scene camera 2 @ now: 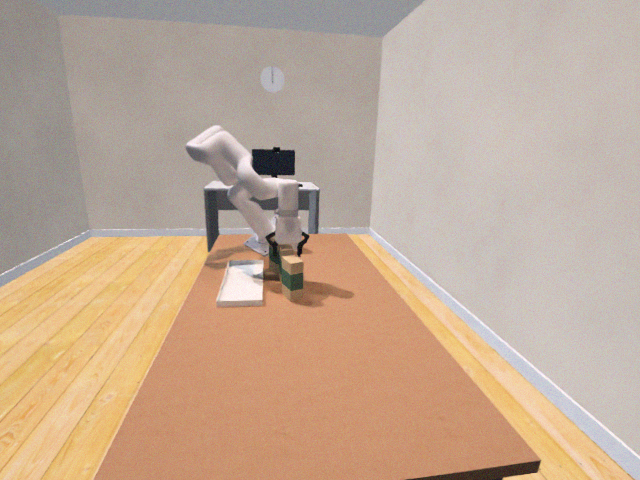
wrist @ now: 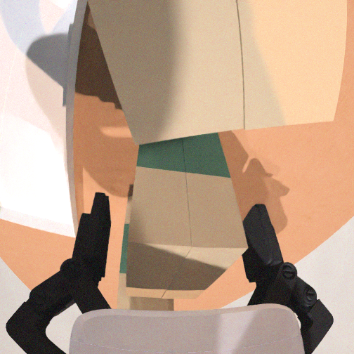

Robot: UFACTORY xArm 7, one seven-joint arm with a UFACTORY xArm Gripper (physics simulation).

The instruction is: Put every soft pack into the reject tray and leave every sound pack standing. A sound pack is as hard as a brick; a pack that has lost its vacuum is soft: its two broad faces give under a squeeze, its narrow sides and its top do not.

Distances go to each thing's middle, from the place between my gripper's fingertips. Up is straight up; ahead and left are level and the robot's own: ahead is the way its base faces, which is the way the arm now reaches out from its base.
Scene:
I see my gripper 17 cm to the left of the white reject tray (scene camera 2: 242, 285), 9 cm above it and 2 cm short of it.

